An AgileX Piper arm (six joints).
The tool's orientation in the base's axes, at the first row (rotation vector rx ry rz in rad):
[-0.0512, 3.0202, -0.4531]
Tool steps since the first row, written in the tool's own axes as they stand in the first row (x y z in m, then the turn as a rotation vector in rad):
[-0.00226, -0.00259, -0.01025, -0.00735, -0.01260, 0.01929]
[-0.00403, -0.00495, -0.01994, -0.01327, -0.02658, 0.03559]
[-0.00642, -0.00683, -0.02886, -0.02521, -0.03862, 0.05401]
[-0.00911, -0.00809, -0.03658, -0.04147, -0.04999, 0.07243]
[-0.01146, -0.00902, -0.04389, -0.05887, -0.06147, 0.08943]
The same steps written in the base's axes. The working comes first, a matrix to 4 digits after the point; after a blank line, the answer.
The tool's axes in the first row as the columns of a matrix, in the base's axes (used below as rounded here):
[-0.9956, -0.0202, 0.0910]
[-0.0460, 0.9555, -0.2913]
[-0.0811, -0.2943, -0.9523]

[0.00137, 0.00062, 0.01071, 0.00933, -0.01732, -0.01407]
[0.00230, 0.00126, 0.02077, 0.01699, -0.03515, -0.02499]
[0.00390, 0.00218, 0.03001, 0.03079, -0.05147, -0.03802]
[0.00590, 0.00334, 0.03795, 0.04889, -0.06696, -0.05090]
[0.00760, 0.00469, 0.04538, 0.06799, -0.08208, -0.06230]

